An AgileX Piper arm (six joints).
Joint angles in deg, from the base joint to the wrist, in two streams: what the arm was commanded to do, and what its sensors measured. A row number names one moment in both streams.
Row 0, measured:
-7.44, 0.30, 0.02, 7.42, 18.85, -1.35
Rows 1 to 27, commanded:
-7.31, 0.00, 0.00, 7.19, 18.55, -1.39
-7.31, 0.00, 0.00, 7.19, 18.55, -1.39
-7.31, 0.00, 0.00, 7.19, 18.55, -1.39
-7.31, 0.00, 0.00, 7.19, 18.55, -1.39
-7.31, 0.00, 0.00, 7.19, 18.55, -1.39
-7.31, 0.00, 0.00, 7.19, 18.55, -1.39
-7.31, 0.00, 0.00, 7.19, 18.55, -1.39
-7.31, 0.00, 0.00, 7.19, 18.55, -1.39
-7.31, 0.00, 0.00, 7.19, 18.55, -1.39
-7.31, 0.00, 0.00, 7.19, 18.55, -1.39
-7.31, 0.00, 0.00, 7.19, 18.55, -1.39
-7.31, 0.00, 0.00, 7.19, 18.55, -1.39
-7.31, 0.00, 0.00, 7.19, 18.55, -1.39
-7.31, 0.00, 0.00, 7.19, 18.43, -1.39
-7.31, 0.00, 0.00, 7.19, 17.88, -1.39
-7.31, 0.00, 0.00, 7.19, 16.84, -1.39
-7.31, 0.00, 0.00, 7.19, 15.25, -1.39
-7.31, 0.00, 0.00, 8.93, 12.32, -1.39
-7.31, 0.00, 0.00, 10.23, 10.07, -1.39
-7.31, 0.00, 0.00, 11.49, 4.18, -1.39
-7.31, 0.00, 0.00, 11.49, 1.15, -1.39
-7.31, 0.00, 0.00, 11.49, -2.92, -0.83
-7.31, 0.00, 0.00, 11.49, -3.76, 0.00
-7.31, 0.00, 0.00, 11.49, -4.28, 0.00
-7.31, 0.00, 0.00, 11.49, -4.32, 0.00
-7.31, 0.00, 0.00, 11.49, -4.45, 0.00
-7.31, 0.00, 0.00, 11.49, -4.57, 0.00
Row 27, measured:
-7.44, 0.30, 0.02, 11.44, -2.94, 0.00
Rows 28 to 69, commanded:
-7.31, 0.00, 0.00, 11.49, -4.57, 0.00
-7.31, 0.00, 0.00, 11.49, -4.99, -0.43
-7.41, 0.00, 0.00, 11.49, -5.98, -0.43
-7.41, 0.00, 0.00, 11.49, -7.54, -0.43
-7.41, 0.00, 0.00, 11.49, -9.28, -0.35
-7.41, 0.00, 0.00, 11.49, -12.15, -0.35
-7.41, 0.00, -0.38, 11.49, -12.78, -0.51
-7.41, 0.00, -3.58, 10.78, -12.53, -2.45
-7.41, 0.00, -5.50, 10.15, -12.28, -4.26
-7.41, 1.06, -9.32, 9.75, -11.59, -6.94
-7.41, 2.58, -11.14, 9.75, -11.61, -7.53
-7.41, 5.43, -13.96, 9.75, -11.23, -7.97
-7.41, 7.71, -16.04, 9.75, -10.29, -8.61
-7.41, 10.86, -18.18, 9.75, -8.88, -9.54
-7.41, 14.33, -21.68, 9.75, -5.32, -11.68
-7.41, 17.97, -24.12, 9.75, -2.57, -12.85
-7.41, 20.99, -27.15, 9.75, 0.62, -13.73
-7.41, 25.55, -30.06, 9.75, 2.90, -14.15
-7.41, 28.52, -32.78, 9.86, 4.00, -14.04
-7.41, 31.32, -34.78, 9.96, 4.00, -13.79
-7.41, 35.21, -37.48, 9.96, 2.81, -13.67
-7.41, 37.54, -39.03, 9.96, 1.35, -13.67
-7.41, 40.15, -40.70, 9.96, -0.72, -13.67
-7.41, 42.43, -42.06, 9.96, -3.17, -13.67
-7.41, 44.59, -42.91, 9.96, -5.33, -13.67
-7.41, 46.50, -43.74, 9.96, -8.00, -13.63
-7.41, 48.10, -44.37, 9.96, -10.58, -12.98
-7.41, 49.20, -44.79, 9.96, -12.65, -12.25
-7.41, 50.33, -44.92, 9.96, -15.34, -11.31
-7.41, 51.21, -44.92, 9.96, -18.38, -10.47
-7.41, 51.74, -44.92, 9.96, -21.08, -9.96
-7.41, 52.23, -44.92, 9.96, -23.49, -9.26
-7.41, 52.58, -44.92, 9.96, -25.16, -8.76
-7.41, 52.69, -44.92, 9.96, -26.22, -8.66
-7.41, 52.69, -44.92, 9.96, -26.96, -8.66
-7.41, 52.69, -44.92, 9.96, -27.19, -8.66
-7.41, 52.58, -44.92, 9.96, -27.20, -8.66
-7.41, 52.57, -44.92, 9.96, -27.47, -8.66
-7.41, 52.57, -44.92, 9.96, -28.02, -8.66
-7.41, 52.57, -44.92, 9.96, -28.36, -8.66
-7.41, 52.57, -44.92, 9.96, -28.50, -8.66
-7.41, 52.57, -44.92, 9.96, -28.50, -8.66
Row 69, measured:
-7.44, 52.64, -44.48, 10.25, -26.88, -8.82
